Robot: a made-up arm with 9 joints. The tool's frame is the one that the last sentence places. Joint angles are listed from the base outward.
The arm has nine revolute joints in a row. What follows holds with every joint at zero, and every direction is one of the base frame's. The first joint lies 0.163 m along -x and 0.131 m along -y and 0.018 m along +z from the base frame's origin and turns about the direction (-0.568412, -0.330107, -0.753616), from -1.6 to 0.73 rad. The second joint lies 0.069 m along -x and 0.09 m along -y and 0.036 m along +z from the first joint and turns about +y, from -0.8 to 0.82 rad. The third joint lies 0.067 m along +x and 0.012 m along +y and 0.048 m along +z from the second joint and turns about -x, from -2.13 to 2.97 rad. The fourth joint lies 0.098 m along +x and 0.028 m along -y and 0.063 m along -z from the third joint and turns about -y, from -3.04 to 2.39 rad. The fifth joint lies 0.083 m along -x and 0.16 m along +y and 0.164 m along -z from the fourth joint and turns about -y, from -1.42 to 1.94 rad. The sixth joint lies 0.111 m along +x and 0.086 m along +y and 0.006 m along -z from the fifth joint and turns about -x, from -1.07 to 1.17 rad. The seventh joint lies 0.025 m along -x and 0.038 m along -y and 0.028 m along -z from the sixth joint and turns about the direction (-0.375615, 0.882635, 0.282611), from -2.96 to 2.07 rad. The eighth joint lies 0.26 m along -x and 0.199 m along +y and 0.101 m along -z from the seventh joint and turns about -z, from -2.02 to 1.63 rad. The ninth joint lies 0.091 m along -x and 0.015 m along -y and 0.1 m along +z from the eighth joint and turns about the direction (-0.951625, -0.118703, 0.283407), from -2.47 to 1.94 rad. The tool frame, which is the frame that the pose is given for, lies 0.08 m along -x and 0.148 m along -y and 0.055 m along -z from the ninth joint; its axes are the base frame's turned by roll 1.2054, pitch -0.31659 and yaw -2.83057 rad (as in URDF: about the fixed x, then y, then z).
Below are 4 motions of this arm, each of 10 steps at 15 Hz.
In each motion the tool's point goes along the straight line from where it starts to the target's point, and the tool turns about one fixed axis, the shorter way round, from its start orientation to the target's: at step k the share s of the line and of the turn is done. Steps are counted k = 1, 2, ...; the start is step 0. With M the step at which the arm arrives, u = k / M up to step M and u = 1 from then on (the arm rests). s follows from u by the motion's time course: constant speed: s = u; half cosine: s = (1 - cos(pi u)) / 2; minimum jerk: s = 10 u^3 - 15 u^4 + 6 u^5.
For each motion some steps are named. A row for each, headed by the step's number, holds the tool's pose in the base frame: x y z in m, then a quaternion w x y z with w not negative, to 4 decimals.
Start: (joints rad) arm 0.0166 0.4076 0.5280 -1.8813 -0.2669 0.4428 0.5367 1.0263 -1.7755
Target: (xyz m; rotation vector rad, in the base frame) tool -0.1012 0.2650 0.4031 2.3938 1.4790 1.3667
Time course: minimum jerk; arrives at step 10
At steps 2, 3, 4, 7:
2: -0.1130 0.4152 0.1842 0.1664 0.7950 0.5667 0.1381
3: -0.1117 0.3985 0.2087 0.1493 0.7966 0.5596 0.1730
4: -0.1098 0.3739 0.2445 0.1237 0.7968 0.5476 0.2238
7: -0.1033 0.2910 0.3652 0.0350 0.7775 0.4937 0.3881

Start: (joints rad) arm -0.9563 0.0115 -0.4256 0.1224 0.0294 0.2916 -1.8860 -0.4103 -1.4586
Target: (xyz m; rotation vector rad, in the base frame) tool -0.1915 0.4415 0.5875 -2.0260 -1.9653 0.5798
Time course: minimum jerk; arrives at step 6
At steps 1, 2, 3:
1: -0.3564 0.5474 0.2063 0.0482 -0.5430 -0.5866 0.5990
2: -0.3266 0.5283 0.2752 0.0642 -0.5801 -0.6122 0.5335
3: -0.2770 0.4964 0.3899 0.0897 -0.6331 -0.6460 0.4169

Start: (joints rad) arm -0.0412 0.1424 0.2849 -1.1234 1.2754 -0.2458 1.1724 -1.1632 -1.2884
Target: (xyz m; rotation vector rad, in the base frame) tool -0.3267 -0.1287 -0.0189 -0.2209 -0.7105 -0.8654
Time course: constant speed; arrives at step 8
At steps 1, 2, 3, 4, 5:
1: -0.4195 -0.1439 0.1849 0.7003 -0.5197 0.0413 -0.4876
2: -0.4063 -0.1417 0.1558 0.7373 -0.4684 -0.0150 -0.4866
3: -0.3930 -0.1396 0.1267 0.7689 -0.4137 -0.0711 -0.4822
4: -0.3797 -0.1374 0.0976 0.7951 -0.3561 -0.1267 -0.4743
5: -0.3665 -0.1352 0.0684 0.8156 -0.2960 -0.1814 -0.4630

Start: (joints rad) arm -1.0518 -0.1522 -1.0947 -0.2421 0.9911 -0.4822 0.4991 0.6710 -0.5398
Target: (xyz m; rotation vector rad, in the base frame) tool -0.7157 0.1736 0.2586 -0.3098 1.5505 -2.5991
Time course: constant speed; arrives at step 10
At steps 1, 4, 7, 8, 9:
1: -0.6388 -0.1975 0.3929 0.2444 -0.1913 0.5769 -0.7556
4: -0.6645 -0.0738 0.3482 0.1806 -0.1624 0.5580 -0.7935
7: -0.6901 0.0499 0.3034 0.1155 -0.1325 0.5353 -0.8262
8: -0.6986 0.0911 0.2885 0.0936 -0.1223 0.5269 -0.8358
9: -0.7072 0.1324 0.2735 0.0717 -0.1121 0.5182 -0.8449

